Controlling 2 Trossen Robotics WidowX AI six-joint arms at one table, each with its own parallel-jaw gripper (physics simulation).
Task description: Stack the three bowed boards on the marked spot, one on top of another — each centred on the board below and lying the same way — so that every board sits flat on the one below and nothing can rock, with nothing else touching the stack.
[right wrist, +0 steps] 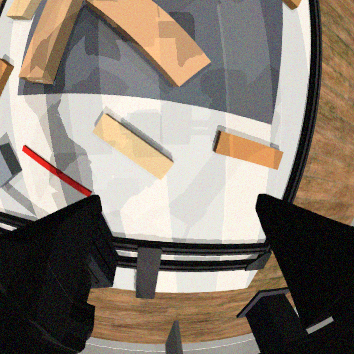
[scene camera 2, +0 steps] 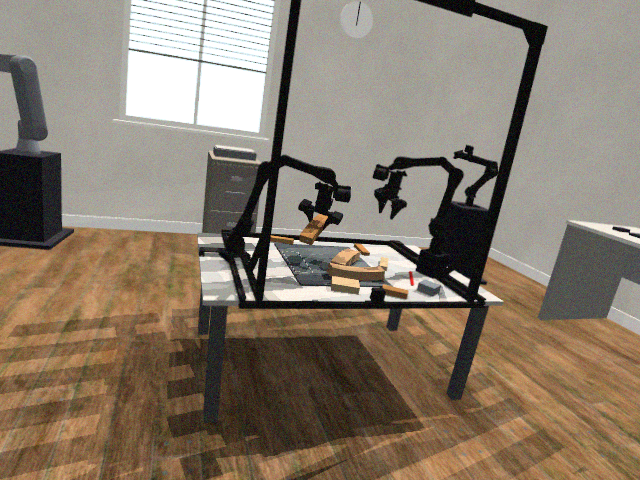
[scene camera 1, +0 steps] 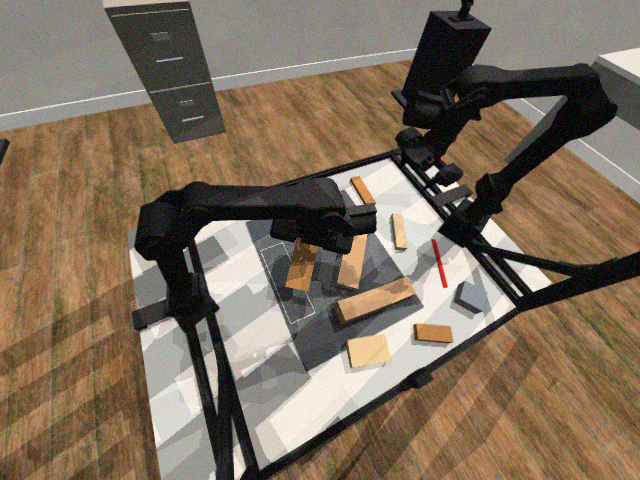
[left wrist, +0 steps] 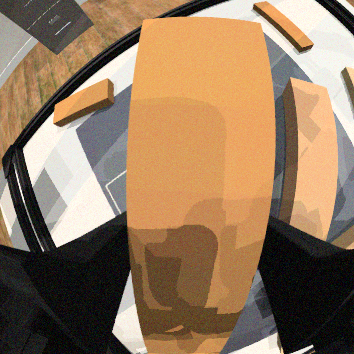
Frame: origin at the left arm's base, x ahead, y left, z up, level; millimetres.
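Seen in the pictures: left gripper, between the fingertips: [scene camera 2: 317, 226] [left wrist: 194, 215]; right gripper, between the fingertips: [right wrist: 180, 202] [scene camera 2: 385, 216] [scene camera 1: 412, 178]; left arm's base, origin of its link: [scene camera 2: 234, 251] [scene camera 1: 191, 305]; right arm's base, origin of its link: [scene camera 2: 435, 252] [scene camera 1: 473, 214].
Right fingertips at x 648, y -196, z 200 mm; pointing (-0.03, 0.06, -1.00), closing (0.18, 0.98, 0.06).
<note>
Offsets run from my right fingertips to a thing's top centre. Level surfaces: height alone.
My left gripper [scene camera 2: 320, 214] [left wrist: 194, 215] is shut on an orange bowed board @[dx -339, dy +72, dz -27 mm] [scene camera 1: 299, 276] [scene camera 2: 312, 230] [left wrist: 200, 125] and holds it in the air above the dark mat; in scene camera 1 it overlaps the marked spot, a thin white outline [scene camera 1: 276, 287] [left wrist: 107, 186]. A second bowed board @[dx -202, dy -3, dz -171 mm] [scene camera 1: 353, 263] [scene camera 2: 345, 256] [left wrist: 316, 160] [right wrist: 160, 40] rests on the mat, right of the outline in scene camera 1. A third, longer bowed board @[dx -268, dy -145, dz -171 mm] [scene camera 1: 376, 300] [scene camera 2: 356, 272] [right wrist: 50, 45] lies at an angle near it. My right gripper [scene camera 2: 388, 212] [right wrist: 180, 202] is open and empty, high above the table's right side.
On the table around the mat @[dz -220 mm] [scene camera 1: 315, 353] lie a cream block @[dx -383, dy -218, dz -191 mm] [scene camera 1: 368, 350], an orange block @[dx -213, dy -323, dz -202 mm] [scene camera 1: 433, 333], a grey block @[dx -37, dy -349, dz -190 mm] [scene camera 1: 469, 298], a red stick @[dx +6, dy -219, dz -220 mm] [scene camera 1: 439, 263], a slim cream block @[dx -3, dy -52, dz -206 mm] [scene camera 1: 398, 231] and a slim orange block @[dx +43, dy +156, dz -211 mm] [scene camera 1: 362, 189]. Another orange block @[dx -328, dy +354, dz -199 mm] [left wrist: 85, 104] lies by the far edge.
</note>
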